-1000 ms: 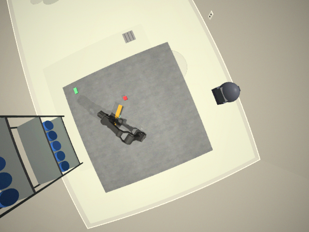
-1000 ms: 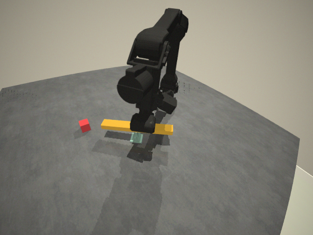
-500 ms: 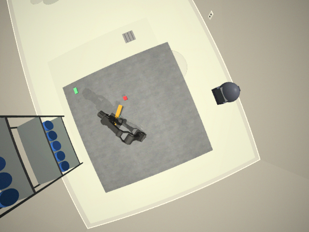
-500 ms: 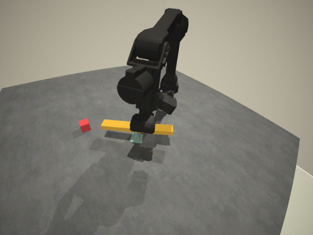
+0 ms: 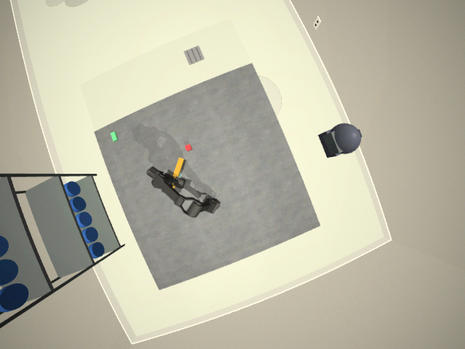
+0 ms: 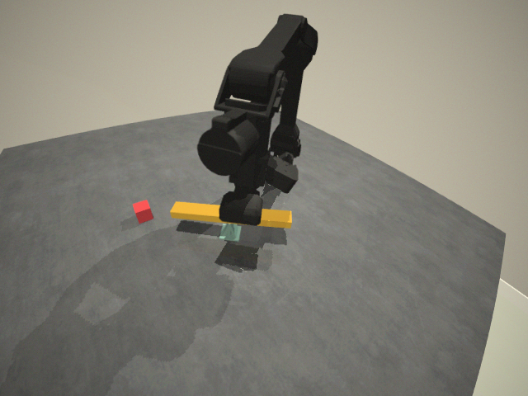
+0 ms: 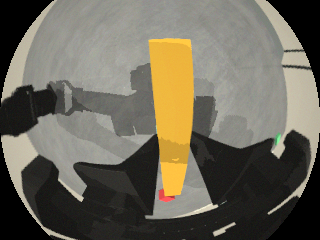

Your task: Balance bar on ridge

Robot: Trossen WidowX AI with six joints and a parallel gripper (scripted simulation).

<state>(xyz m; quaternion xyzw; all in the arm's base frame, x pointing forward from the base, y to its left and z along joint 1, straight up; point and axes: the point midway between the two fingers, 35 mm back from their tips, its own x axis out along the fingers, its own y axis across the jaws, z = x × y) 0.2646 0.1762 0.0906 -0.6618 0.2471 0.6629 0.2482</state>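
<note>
Now: the bar 20 mm ahead of my gripper tip and 20 mm to the right of it. Also, from my gripper tip: green block (480 mm ahead, 320 mm to the left, 50 mm below); red cube (170 mm ahead, 160 mm to the right, 40 mm below).
</note>
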